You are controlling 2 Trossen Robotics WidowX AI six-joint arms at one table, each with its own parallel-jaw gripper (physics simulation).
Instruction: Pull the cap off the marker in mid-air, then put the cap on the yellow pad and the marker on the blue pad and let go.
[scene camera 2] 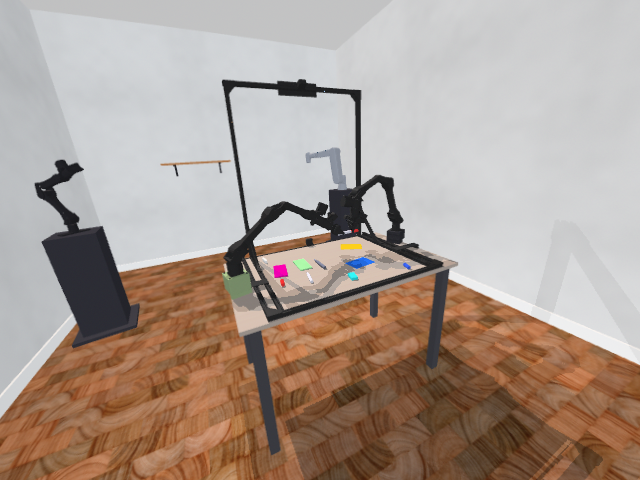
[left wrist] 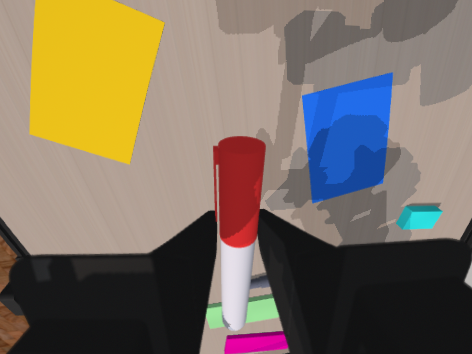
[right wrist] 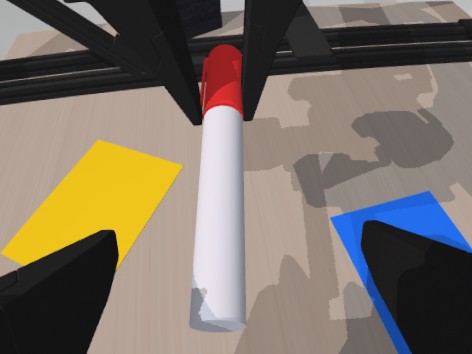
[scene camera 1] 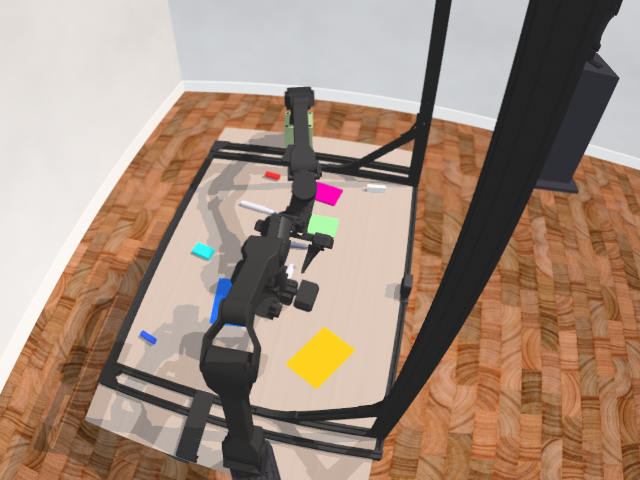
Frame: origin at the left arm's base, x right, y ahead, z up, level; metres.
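Seen in the pictures: left gripper, fingertip midpoint: (scene camera 2: 351, 232) (left wrist: 236, 218) (right wrist: 223, 119); right gripper, fingertip midpoint: (scene camera 2: 341, 231) (left wrist: 248, 319) (right wrist: 240, 239); left arm's base at its link origin: (scene camera 2: 395, 229) (scene camera 1: 251, 463); right arm's base at its link origin: (scene camera 2: 235, 273).
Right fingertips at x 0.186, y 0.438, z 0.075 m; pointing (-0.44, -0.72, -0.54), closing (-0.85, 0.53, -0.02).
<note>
Pixels of each thing's top centre, then the offset from my right fingertips to it.
- red cap at its top centre: (left wrist: 240, 207) (right wrist: 221, 69) (scene camera 2: 354, 229) dx -0.045, dy -0.080, dz +0.002 m
- marker's white body at its top centre: (right wrist: 220, 139) (left wrist: 239, 276) (scene camera 1: 281, 285) dx -0.019, dy -0.041, dz +0.000 m
- yellow pad at its top centre: (right wrist: 96, 206) (left wrist: 89, 82) (scene camera 1: 320, 357) (scene camera 2: 351, 246) dx +0.040, dy -0.177, dz -0.162 m
- blue pad at its top centre: (right wrist: 427, 276) (left wrist: 348, 145) (scene camera 1: 232, 301) (scene camera 2: 360, 262) dx -0.152, dy +0.041, dz -0.162 m
- cyan block at its top centre: (left wrist: 422, 220) (scene camera 1: 202, 249) (scene camera 2: 352, 274) dx -0.214, dy +0.231, dz -0.148 m
- blue piece at its top centre: (scene camera 1: 147, 335) dx -0.410, dy -0.029, dz -0.142 m
- red piece at its top centre: (scene camera 1: 272, 173) dx +0.051, dy +0.488, dz -0.142 m
- white piece at its top centre: (scene camera 1: 376, 186) dx +0.368, dy +0.342, dz -0.141 m
- green pad at its top centre: (left wrist: 246, 313) (scene camera 1: 312, 223) (scene camera 2: 302, 263) dx +0.129, dy +0.250, dz -0.154 m
- magenta pad at its top centre: (left wrist: 258, 344) (scene camera 1: 317, 190) (scene camera 2: 280, 270) dx +0.179, dy +0.385, dz -0.154 m
- white pen at its top centre: (scene camera 1: 258, 206) dx -0.019, dy +0.357, dz -0.146 m
My left gripper (left wrist: 236, 218) (right wrist: 223, 119) is shut on the red cap (scene camera 2: 355, 230) (left wrist: 241, 195) (right wrist: 223, 80) of the marker. The marker's white body (scene camera 1: 291, 269) (left wrist: 237, 280) (right wrist: 220, 215) is joined to the cap and points away from the left gripper, above the table. My right gripper (right wrist: 240, 239) is open; in the right wrist view the body's end lies between its spread fingers with gaps on both sides. The yellow pad (scene camera 1: 320, 357) (scene camera 2: 351, 246) (left wrist: 95, 80) (right wrist: 100, 200) and the blue pad (scene camera 1: 221, 294) (scene camera 2: 359, 262) (left wrist: 350, 130) lie flat. In scene camera 1 the left arm hides the cap and part of the blue pad.
A cyan block (scene camera 1: 203, 251) (scene camera 2: 352, 276) (left wrist: 422, 218), a blue piece (scene camera 1: 148, 337), a red piece (scene camera 1: 272, 175) and a white piece (scene camera 1: 376, 188) lie on the table. A green pad (scene camera 1: 323, 225), a magenta pad (scene camera 1: 329, 193) and a white pen (scene camera 1: 256, 207) lie near the right arm. A black frame edges the table.
</note>
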